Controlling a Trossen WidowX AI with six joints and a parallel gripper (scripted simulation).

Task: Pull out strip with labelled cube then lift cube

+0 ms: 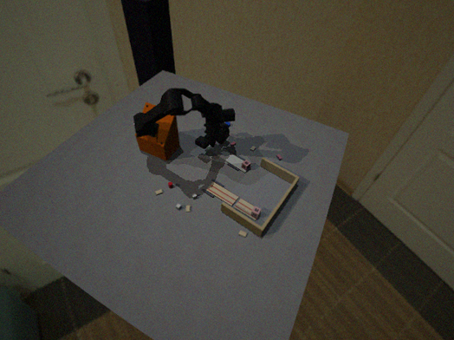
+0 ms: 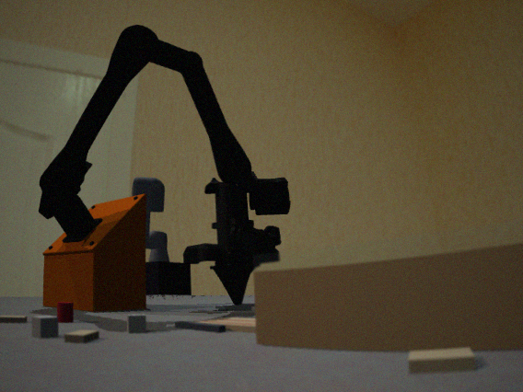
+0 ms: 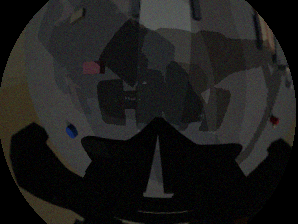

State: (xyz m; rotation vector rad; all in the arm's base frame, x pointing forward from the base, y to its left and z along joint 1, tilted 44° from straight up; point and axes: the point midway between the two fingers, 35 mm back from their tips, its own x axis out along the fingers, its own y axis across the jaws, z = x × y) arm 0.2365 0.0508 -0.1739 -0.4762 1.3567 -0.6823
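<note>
Right now the grey strip is 10 cm ahead of my gripper tip and 2 cm to the right of it. Round my gripper tip: blue piece (19 cm to the left, 2 cm behind); then tan block (35 cm to the right, 34 cm ahead).
</note>
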